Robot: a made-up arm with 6 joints. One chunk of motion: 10 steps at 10 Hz.
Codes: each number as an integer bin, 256 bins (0 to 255) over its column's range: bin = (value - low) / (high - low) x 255, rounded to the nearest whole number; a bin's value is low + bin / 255 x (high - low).
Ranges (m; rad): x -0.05..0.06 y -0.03..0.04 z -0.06..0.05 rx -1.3..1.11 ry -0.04..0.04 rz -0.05..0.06
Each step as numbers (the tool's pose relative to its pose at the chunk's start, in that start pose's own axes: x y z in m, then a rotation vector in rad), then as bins.
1 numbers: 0.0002 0.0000 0.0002 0.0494 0.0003 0.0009
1 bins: 116 109 140 143 128 118
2 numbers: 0.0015 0.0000 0.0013 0.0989 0.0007 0.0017
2 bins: 119 109 142 148 130 120
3 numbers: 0.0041 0.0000 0.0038 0.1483 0.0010 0.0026
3 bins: 125 109 148 153 131 122
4 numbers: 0.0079 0.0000 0.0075 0.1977 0.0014 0.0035
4 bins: 134 109 156 158 132 124
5 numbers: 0.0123 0.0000 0.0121 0.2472 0.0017 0.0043
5 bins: 144 109 167 164 133 126
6 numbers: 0.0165 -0.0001 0.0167 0.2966 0.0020 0.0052
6 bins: 154 109 178 169 134 128
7 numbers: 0.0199 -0.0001 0.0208 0.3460 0.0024 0.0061
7 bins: 162 109 187 174 135 130
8 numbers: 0.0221 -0.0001 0.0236 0.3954 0.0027 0.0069
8 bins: 167 109 194 179 136 132
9 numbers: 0.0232 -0.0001 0.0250 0.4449 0.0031 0.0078
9 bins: 170 109 197 185 137 134
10 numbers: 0.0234 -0.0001 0.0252 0.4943 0.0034 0.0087
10 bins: 170 109 198 190 138 136
